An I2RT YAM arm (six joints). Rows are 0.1 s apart.
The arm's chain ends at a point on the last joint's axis. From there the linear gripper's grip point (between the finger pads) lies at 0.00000 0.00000 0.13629 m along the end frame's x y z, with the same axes.
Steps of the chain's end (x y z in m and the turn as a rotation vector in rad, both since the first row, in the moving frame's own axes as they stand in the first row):
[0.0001 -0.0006 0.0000 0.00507 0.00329 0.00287]
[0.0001 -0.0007 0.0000 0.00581 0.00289 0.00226]
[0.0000 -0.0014 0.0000 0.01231 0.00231 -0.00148]
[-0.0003 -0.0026 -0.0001 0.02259 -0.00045 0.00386]
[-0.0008 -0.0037 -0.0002 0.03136 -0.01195 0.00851]
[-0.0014 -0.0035 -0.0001 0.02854 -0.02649 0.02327]
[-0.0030 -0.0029 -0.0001 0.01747 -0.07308 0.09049]
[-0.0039 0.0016 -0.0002 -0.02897 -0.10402 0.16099]
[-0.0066 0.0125 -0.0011 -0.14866 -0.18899 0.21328]
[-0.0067 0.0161 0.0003 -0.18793 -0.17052 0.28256]
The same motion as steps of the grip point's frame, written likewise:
[0.0005 -0.0013 0.0000 0.00507 0.00329 0.00287]
[0.0005 -0.0015 0.0000 0.00581 0.00289 0.00226]
[0.0003 -0.0031 0.0000 0.01231 0.00231 -0.00148]
[-0.0004 -0.0057 -0.0001 0.02259 -0.00045 0.00386]
[-0.0024 -0.0080 -0.0003 0.03136 -0.01195 0.00851]
[-0.0050 -0.0074 -0.0002 0.02854 -0.02649 0.02327]
[-0.0128 -0.0057 -0.0005 0.01747 -0.07308 0.09049]
[-0.0183 0.0044 -0.0010 -0.02897 -0.10402 0.16099]
[-0.0341 0.0297 -0.0050 -0.14866 -0.18899 0.21328]
[-0.0330 0.0379 -0.0040 -0.18793 -0.17052 0.28256]

